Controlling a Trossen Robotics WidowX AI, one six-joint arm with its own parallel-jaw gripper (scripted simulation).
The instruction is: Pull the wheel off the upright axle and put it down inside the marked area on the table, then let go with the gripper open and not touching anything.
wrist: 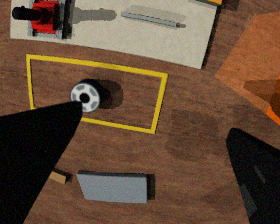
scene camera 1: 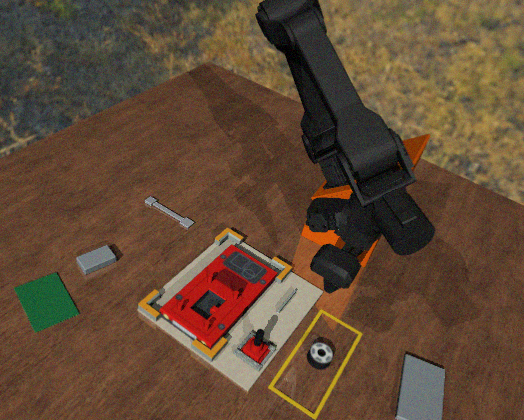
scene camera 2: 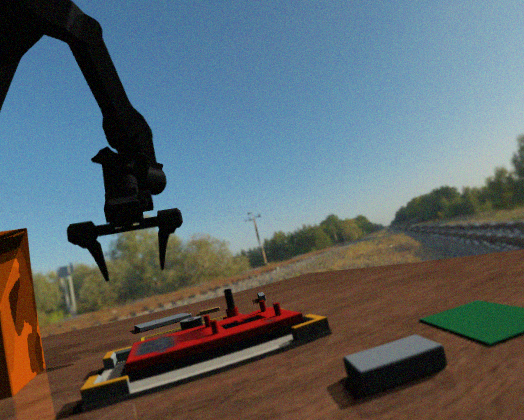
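Note:
Wheel (wrist: 96, 92). Grey block (scene camera 2: 386, 365), out of frame in the wrist view. Green patch (scene camera 1: 46, 302), out of frame in the wrist view. My gripper (scene camera 1: 339, 274) open, holding nothing. Gripper (wrist: 157, 122) (scene camera 2: 135, 275) too.

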